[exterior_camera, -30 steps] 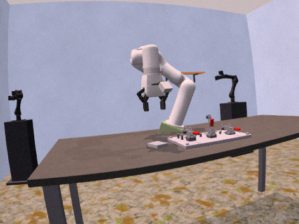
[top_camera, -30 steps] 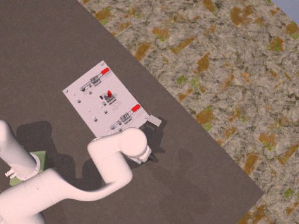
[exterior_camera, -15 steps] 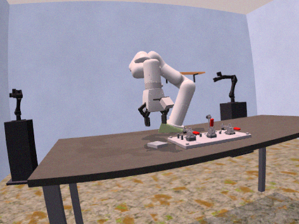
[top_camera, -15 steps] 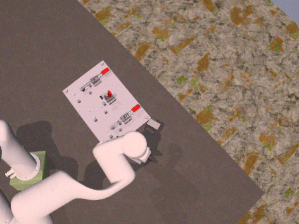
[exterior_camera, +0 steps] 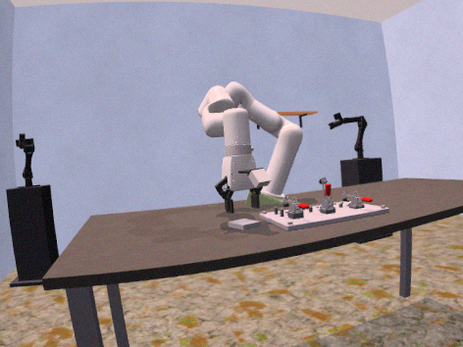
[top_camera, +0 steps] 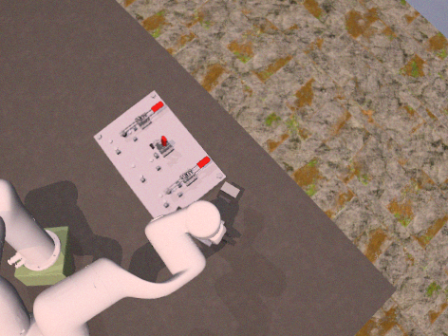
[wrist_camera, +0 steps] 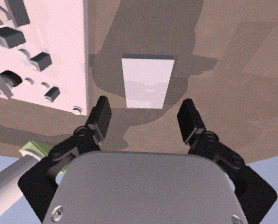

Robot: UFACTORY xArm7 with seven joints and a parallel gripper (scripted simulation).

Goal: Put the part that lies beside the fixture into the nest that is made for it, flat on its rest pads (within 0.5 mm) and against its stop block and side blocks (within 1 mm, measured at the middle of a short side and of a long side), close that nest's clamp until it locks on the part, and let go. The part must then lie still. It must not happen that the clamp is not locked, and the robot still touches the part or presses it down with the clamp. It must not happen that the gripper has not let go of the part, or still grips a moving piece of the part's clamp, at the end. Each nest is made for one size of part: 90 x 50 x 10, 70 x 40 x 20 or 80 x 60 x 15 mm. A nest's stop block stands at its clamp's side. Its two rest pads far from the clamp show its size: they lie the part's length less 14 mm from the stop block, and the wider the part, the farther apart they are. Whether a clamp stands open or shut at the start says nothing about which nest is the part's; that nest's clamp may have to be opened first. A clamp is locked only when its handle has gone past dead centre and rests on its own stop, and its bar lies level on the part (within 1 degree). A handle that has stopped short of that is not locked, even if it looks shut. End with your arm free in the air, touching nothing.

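Now: the pale grey block part 50 mm below my hand. Round my hand: fixture plate: 30 mm ahead, 260 mm to the left, 50 mm below; toggle clamp: 50 mm ahead, 140 mm to the left, 10 mm below.
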